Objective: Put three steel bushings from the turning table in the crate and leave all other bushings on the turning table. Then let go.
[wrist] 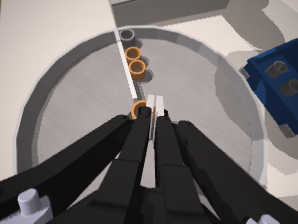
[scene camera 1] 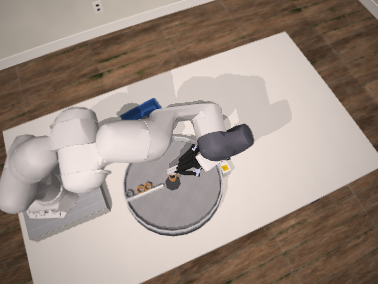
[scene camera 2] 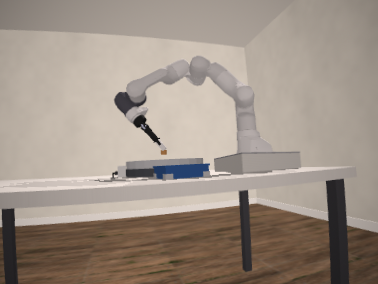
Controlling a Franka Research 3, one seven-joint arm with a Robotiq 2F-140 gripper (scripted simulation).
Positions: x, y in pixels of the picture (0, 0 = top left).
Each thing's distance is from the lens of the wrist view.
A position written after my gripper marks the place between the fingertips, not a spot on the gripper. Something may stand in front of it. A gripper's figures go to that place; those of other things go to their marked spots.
my gripper (wrist: 154, 105): 20 cm
grey turning table (wrist: 193, 89): 32 cm
